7 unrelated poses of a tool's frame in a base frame.
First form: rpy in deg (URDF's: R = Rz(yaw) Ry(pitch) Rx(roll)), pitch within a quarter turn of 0, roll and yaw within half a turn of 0; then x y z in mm.
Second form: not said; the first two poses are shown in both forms.
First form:
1: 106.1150 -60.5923 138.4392 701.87 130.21 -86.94
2: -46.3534 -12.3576 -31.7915 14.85 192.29 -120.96
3: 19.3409 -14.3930 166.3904 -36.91 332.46 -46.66
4: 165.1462 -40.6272 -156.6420 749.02 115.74 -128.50
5: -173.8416 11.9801 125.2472 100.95 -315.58 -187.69
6: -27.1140 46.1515 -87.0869 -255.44 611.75 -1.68
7: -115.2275 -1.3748 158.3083 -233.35 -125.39 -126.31
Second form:
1:
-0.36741 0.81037 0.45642 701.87
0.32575 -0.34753 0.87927 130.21
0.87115 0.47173 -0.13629 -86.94
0 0 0 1

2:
0.83028 0.49525 0.25567 14.85
-0.51462 0.50507 0.69287 192.29
0.21401 -0.70685 0.67422 -120.96
0 0 0 1

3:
-0.94142 -0.14201 0.30589 -36.91
0.22792 -0.93644 0.26670 332.46
0.24857 0.32079 0.91395 -46.66
0 0 0 1

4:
-0.69676 -0.22999 -0.67943 749.02
-0.30091 0.95355 -0.01419 115.74
0.65113 0.19456 -0.73360 -128.50
0 0 0 1

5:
-0.56454 0.82481 0.03149 100.95
0.79888 0.55559 -0.23045 -315.58
-0.20757 -0.10494 -0.97257 -187.69
0 0 0 1

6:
0.03521 0.87225 0.48780 -255.44
-0.69186 0.37350 -0.61793 611.75
-0.72117 -0.31573 0.61662 -1.68
0 0 0 1

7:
-0.92892 0.13737 -0.34386 -233.35
0.36951 0.40405 -0.83678 -125.39
0.02399 -0.90436 -0.42609 -126.31
0 0 0 1

